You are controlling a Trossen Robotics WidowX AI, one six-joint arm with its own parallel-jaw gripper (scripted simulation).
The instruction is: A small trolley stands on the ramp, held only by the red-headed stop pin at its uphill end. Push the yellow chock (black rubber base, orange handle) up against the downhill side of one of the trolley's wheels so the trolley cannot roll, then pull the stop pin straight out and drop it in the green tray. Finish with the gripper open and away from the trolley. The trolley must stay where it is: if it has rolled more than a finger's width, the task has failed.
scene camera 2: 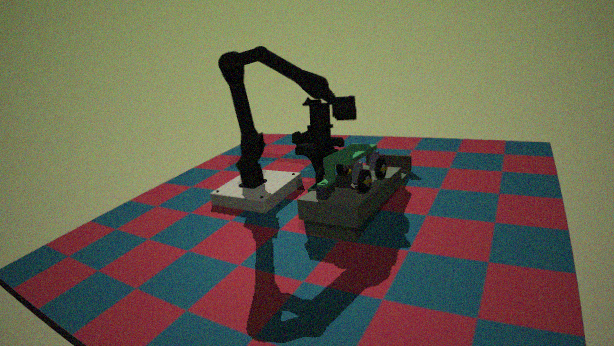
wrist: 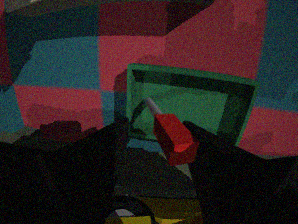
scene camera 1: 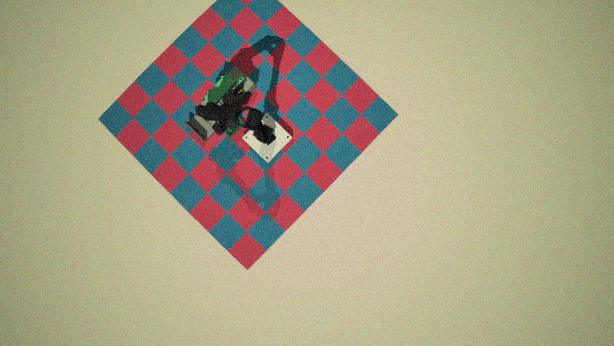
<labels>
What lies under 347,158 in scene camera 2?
A green trolley.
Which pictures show the red-headed stop pin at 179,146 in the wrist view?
The wrist view only.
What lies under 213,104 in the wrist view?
A green tray.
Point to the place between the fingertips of my gripper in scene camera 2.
At 322,175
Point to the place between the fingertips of my gripper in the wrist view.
155,125
</labels>
